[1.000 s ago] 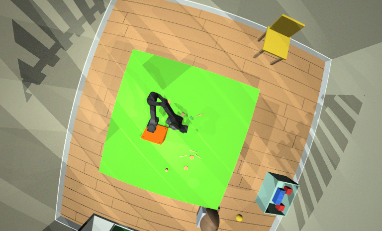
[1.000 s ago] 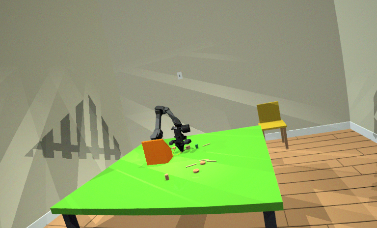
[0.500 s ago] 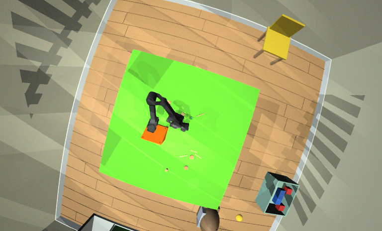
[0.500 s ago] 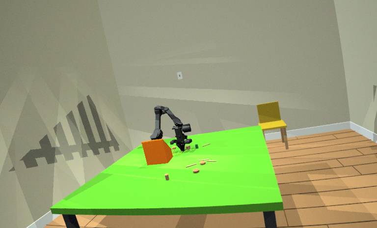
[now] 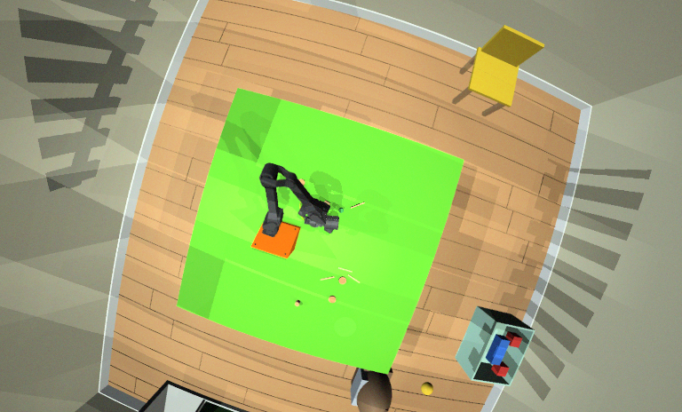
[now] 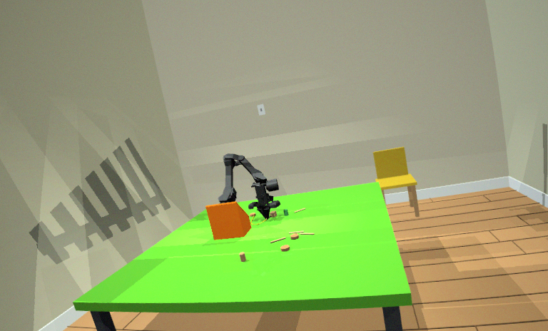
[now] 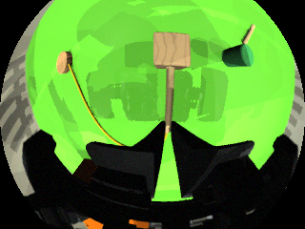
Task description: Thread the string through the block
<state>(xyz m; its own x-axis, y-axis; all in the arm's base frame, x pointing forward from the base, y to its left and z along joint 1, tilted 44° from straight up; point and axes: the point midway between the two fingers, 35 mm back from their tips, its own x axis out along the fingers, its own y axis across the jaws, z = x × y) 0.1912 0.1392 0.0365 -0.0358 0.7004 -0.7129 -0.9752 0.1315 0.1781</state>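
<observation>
The wooden block lies 20 mm ahead of my gripper tip and 70 mm to the left of it. Also, from my gripper tip: round button (140 mm behind, 140 mm to the left, 10 mm below); green cylinder (100 mm ahead, 70 mm to the left).
</observation>
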